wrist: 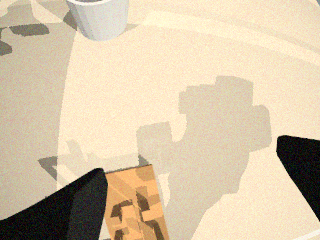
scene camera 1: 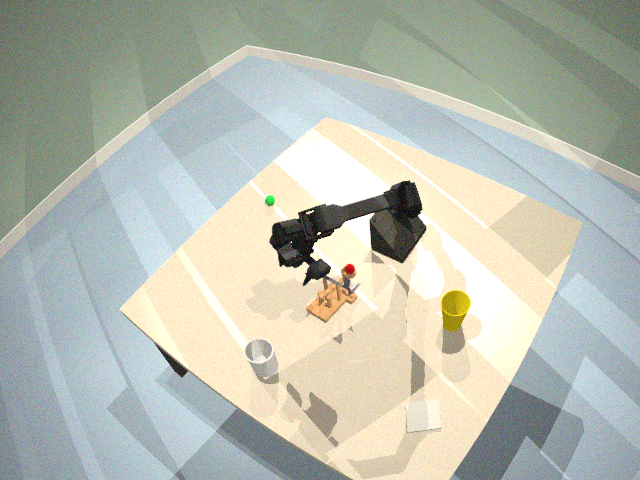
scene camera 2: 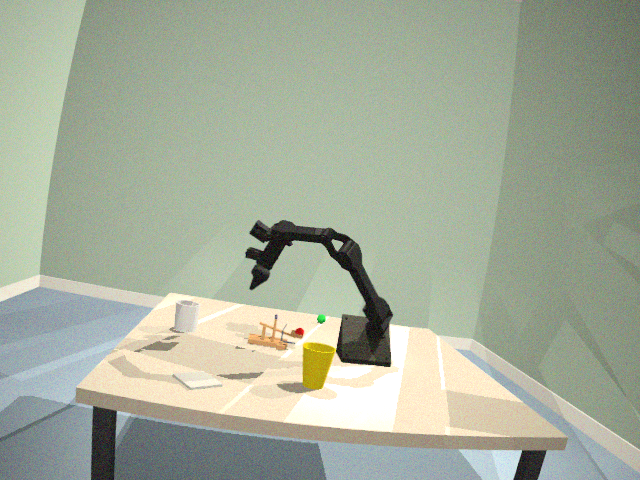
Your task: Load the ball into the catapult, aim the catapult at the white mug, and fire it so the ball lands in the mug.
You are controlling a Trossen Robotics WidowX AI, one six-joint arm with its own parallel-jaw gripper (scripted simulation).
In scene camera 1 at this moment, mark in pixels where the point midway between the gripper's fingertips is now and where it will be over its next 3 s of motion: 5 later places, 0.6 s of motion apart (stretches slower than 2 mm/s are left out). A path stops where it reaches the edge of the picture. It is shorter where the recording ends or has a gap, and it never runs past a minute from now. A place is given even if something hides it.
My gripper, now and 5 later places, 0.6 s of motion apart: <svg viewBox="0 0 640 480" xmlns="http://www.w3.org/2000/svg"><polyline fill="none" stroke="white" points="292,275 272,290 273,292 294,298 318,294 341,280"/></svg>
